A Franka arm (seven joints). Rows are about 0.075 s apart.
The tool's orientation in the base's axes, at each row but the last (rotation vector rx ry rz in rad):
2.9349, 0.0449, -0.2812
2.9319, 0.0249, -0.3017
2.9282, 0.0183, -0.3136
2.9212, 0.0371, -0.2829
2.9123, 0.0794, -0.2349
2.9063, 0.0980, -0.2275
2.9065, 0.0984, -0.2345
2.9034, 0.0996, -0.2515
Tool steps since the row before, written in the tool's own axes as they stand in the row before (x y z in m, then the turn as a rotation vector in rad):
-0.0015, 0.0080, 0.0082, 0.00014, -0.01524, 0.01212
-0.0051, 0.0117, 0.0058, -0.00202, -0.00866, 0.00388
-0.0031, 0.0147, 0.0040, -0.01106, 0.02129, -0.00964
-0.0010, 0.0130, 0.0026, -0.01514, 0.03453, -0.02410
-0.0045, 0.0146, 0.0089, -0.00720, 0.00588, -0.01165
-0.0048, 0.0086, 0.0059, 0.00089, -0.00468, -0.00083
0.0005, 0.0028, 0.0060, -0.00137, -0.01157, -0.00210
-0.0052, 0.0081, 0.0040, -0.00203, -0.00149, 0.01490
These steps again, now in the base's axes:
-0.0026, -0.0095, -0.0061, -0.00284, 0.01260, -0.01457
-0.0057, -0.0126, -0.0023, -0.00307, 0.00775, -0.00496
-0.0034, -0.0152, -0.0003, -0.00810, -0.01890, 0.01568
-0.0009, -0.0133, 0.0003, -0.00880, -0.02889, 0.03302
-0.0048, -0.0164, -0.0047, -0.00491, -0.00342, 0.01365
-0.0049, -0.0099, -0.0030, 0.00061, 0.00478, -0.00036
-0.0002, -0.0041, -0.0053, -0.00201, 0.01166, -0.00025
-0.0051, -0.0090, -0.0012, -0.00454, -0.00205, -0.01427

